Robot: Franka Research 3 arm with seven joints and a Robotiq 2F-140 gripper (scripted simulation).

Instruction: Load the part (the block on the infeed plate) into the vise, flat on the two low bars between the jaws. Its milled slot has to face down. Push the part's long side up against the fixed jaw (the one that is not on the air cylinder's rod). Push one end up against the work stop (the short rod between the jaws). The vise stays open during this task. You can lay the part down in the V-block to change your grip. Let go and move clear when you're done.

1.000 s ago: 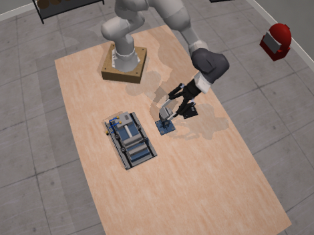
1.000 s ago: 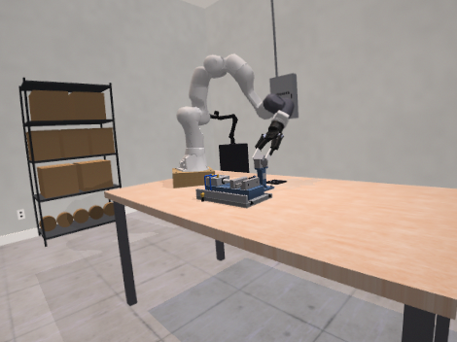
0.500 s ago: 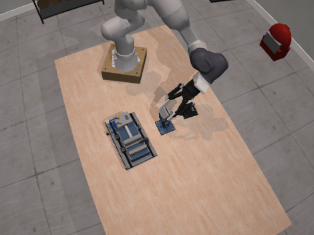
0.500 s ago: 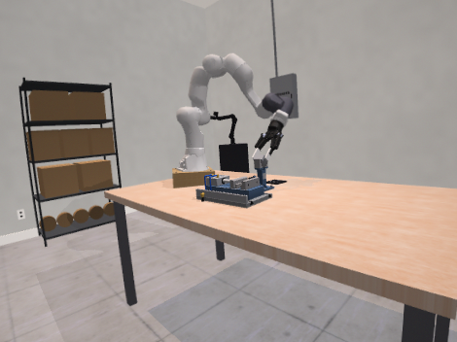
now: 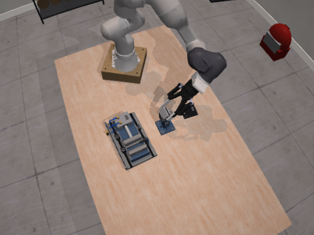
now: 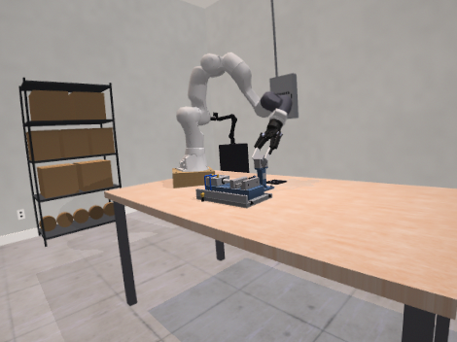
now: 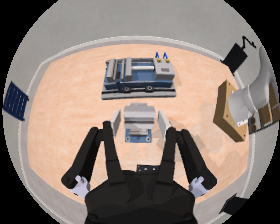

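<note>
Right now my hand is 20 mm above the part and 10 mm to the left of it. Round my hand: vise: 220 mm to the right, 140 mm below, 30 mm ahead; then black infeed plate: 170 mm below, 160 mm to the left, 50 mm behind.
</note>
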